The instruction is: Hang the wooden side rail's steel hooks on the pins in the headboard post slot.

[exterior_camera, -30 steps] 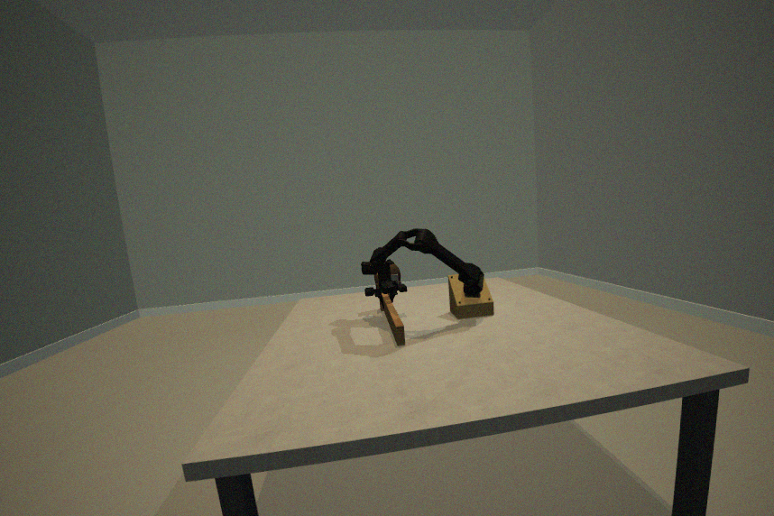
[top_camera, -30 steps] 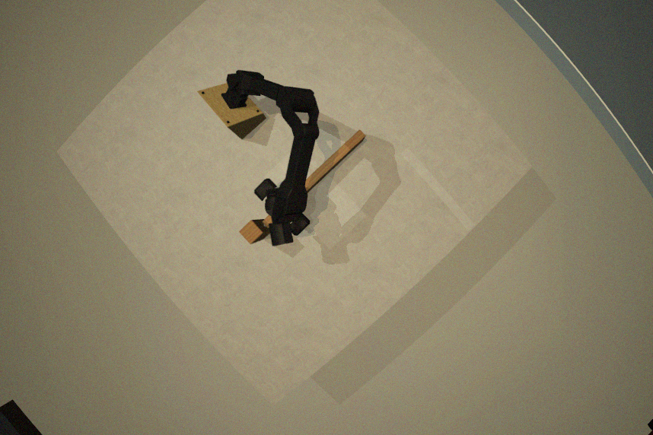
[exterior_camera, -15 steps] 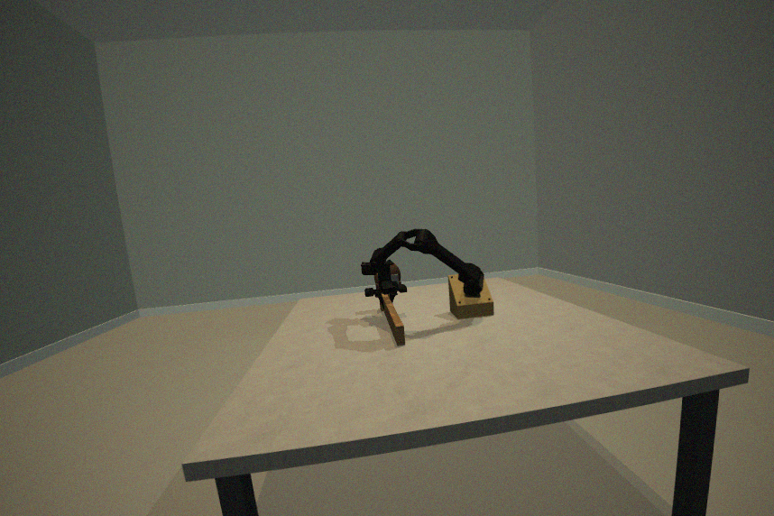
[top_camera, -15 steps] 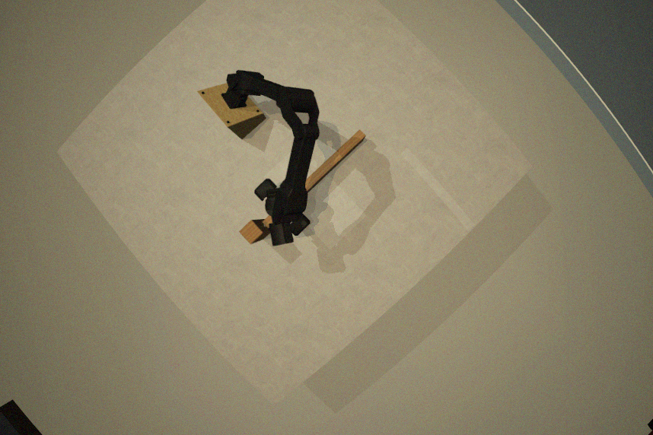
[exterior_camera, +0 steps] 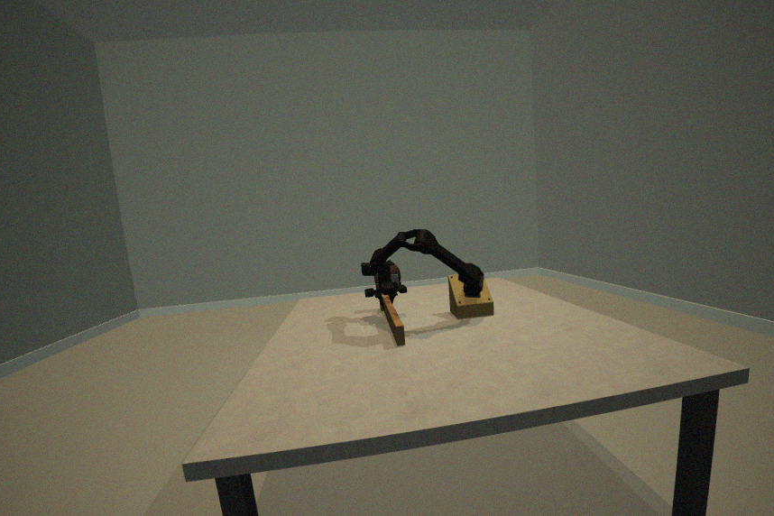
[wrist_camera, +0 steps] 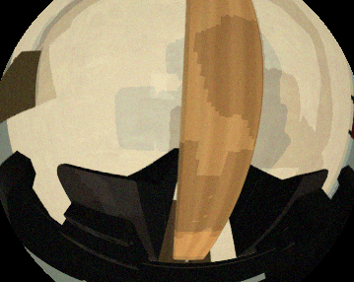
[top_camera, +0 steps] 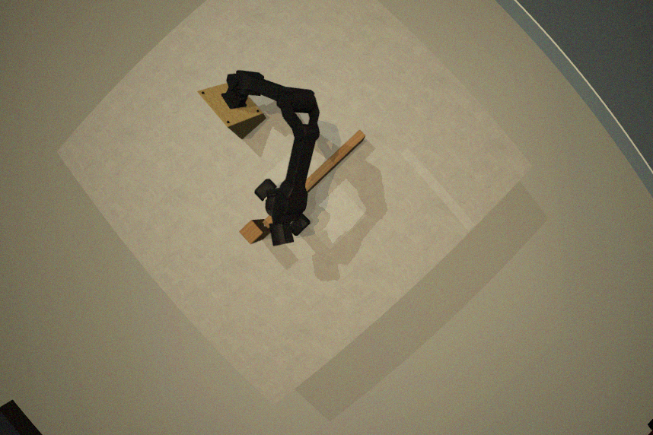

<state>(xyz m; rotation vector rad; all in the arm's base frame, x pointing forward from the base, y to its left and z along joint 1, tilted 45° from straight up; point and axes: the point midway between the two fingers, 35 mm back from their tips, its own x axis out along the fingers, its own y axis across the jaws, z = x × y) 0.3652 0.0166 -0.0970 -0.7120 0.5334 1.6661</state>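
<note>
My gripper tip is now 110 mm to the left of the headboard post, 50 mm below it and 10 mm short of it.
</note>
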